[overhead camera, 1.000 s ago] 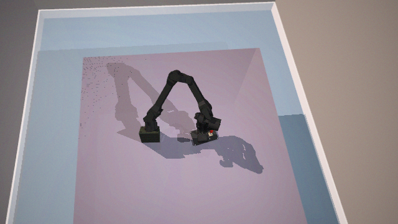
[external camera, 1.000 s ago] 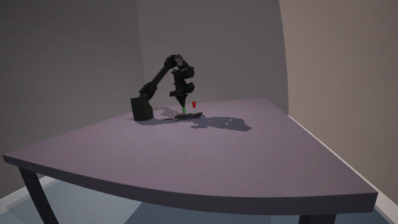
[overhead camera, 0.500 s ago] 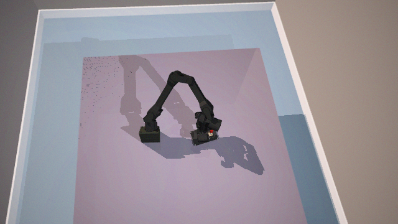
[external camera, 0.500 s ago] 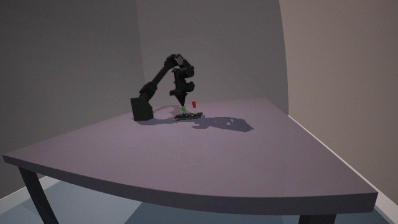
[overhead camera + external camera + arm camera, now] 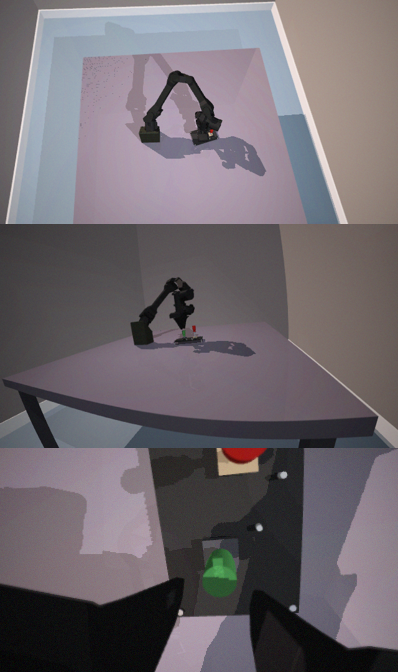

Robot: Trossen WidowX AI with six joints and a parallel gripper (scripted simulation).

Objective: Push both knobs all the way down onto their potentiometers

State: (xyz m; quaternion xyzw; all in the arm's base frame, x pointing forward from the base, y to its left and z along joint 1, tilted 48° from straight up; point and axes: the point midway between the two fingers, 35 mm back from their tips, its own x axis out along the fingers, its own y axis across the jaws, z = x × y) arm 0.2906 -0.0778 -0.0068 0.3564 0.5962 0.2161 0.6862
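Now: the green knob 20 mm below my gripper tip. Also, from my gripper tip: red knob: 70 mm ahead, 10 mm to the right, 10 mm below.
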